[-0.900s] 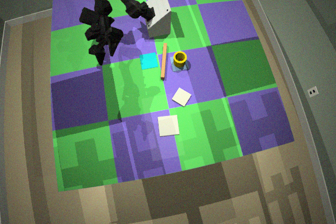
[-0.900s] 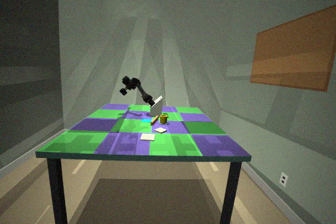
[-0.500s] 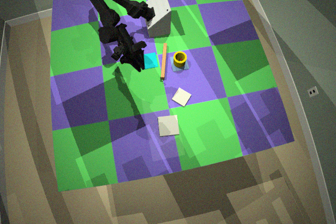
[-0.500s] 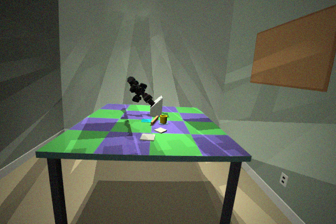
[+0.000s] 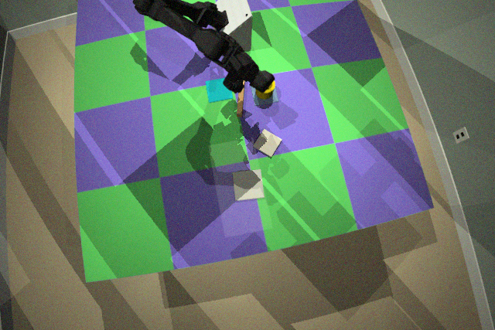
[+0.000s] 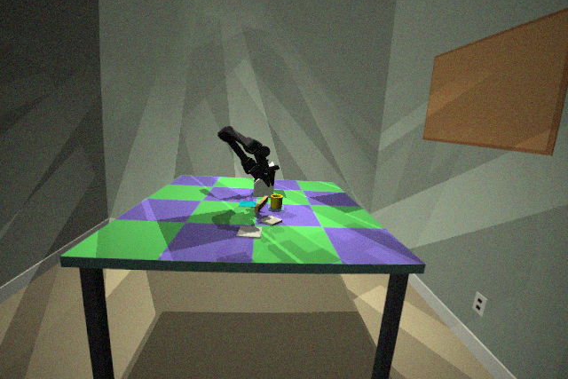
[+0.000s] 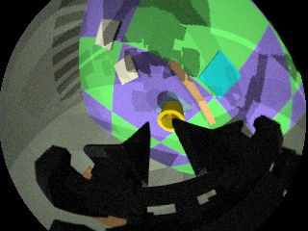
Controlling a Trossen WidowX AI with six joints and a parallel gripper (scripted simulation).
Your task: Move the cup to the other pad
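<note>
Now: the yellow cup 100 mm below my gripper tip, 40 mm to the left of it and 40 mm behind it. Round my gripper tip: pale blue pad 140 mm below, 40 mm to the left, 30 mm behind; then wooden bar 130 mm below, 60 mm behind, 40 mm to the right; then cyan pad 140 mm below, 130 mm to the right, 80 mm behind.
</note>
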